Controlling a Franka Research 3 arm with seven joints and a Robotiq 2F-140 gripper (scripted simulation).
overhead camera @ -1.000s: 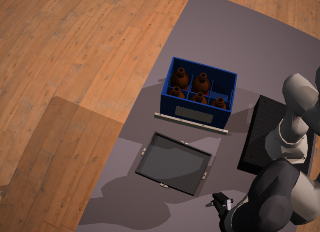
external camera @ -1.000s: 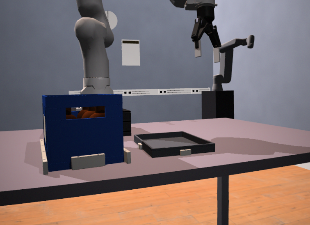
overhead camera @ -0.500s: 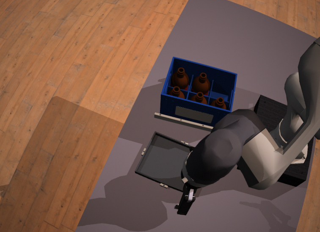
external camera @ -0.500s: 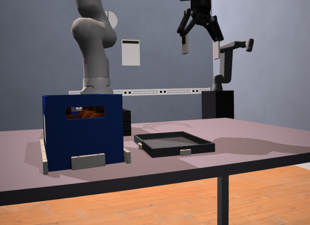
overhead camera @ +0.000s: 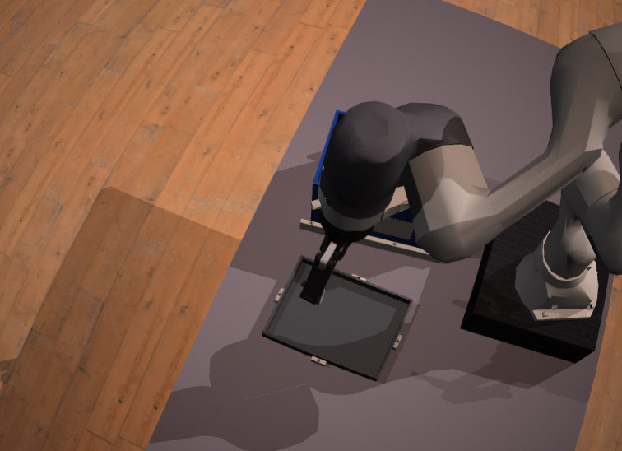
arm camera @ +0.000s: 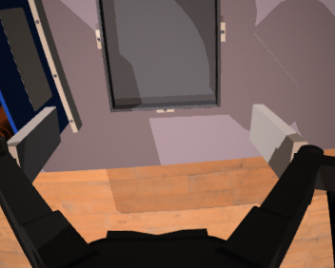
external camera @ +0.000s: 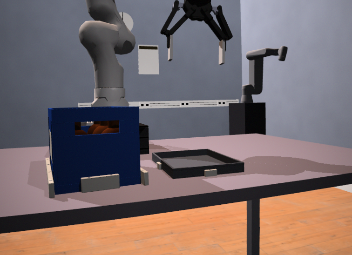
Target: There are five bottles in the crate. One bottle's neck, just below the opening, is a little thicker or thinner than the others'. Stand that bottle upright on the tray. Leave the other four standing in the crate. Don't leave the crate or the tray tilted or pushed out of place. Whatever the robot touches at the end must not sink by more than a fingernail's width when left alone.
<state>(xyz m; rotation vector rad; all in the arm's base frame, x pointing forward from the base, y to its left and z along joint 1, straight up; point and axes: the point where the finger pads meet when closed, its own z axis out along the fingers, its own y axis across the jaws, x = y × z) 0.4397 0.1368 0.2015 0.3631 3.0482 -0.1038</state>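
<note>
Right now the crate is 29 cm to the right of my hand, 22 cm below it and 6 cm behind it. Round my hand: bottle: 24 cm to the right, 21 cm below, 14 cm behind; then dark tray: 29 cm below, 3 cm behind.
</note>
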